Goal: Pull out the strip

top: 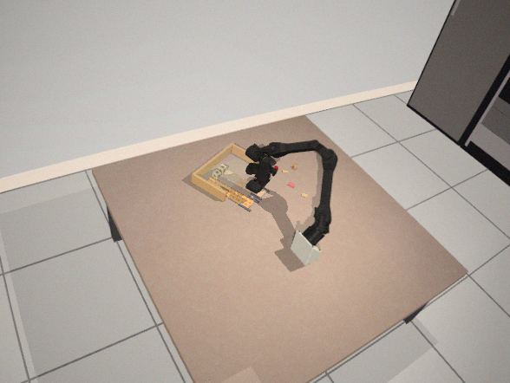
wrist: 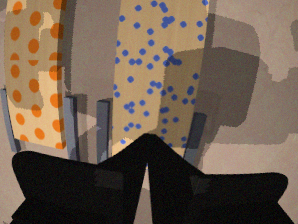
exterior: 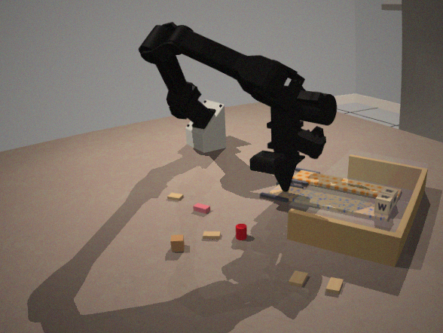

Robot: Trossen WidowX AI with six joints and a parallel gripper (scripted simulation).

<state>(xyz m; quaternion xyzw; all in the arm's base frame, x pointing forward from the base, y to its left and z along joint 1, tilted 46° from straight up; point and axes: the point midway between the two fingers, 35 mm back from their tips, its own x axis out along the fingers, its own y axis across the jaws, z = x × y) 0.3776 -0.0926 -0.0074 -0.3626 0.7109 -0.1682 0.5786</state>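
My gripper tip is now 130 mm to the right of the orange-dotted strip and 70 mm short of it. From my gripper tip the other things lie so: pink block (170 mm to the right, 50 mm behind); then red cylinder (180 mm to the right, 80 mm ahead, 10 mm above).
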